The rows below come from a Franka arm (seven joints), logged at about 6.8 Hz.
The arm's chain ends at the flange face. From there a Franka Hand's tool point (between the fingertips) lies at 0.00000 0.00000 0.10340 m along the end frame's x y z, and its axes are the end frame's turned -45 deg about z.
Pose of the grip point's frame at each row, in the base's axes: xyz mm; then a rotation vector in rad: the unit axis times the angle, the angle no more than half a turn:
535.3 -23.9 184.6 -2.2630 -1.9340 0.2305
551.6 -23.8 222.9 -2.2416 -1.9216 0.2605
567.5 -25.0 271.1 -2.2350 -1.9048 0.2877
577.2 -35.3 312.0 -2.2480 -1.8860 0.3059
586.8 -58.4 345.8 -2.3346 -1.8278 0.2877
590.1 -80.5 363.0 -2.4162 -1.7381 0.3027
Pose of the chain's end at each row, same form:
557.7 -25.8 285.5 -2.8919 -0.9406 0.3087
577.1 -25.9 323.1 -2.8748 -0.9399 0.3500
595.3 -27.0 370.7 -2.8687 -0.9288 0.3840
606.0 -36.7 411.3 -2.8778 -0.9071 0.4020
612.6 -59.4 445.9 -2.9314 -0.8162 0.3682
615.9 -80.9 463.1 -2.9764 -0.6997 0.3756

